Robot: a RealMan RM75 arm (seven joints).
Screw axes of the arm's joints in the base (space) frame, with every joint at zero. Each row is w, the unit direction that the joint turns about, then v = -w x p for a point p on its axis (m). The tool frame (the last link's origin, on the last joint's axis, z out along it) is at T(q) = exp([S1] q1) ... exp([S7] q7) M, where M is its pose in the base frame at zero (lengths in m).
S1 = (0, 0, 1, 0, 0, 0)
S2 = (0, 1, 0, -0.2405, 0, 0)
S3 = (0, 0, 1, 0, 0, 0)
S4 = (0, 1, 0, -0.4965, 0, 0)
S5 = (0, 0, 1, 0, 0, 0)
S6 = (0, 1, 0, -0.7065, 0, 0)
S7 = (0, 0, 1, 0, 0, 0)
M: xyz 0 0 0.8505 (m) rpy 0 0 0 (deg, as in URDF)
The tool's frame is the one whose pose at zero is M.
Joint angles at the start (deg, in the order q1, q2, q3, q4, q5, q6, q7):
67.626 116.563 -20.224 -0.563 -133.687 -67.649 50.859
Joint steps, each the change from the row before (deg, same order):
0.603 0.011 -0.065 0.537 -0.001 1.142 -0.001
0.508 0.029 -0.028 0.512 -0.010 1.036 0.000
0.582 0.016 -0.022 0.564 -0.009 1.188 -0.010
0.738 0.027 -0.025 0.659 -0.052 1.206 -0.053
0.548 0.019 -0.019 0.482 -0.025 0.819 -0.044
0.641 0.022 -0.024 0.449 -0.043 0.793 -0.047
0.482 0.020 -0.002 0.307 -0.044 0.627 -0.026
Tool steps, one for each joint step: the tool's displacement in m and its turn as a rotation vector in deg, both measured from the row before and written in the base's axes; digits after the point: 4 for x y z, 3 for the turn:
-0.0026 0.0014 -0.0021 0.338 -0.528 0.017
-0.0021 0.0010 -0.0021 0.275 -0.452 -0.039
-0.0024 0.0012 -0.0022 0.364 -0.524 -0.030
-0.0034 0.0010 -0.0026 0.283 -0.560 0.156
-0.0026 0.0006 -0.0019 0.167 -0.371 0.149
-0.0033 0.0007 -0.0018 0.172 -0.384 0.279
-0.0025 0.0007 -0.0012 0.179 -0.304 0.200

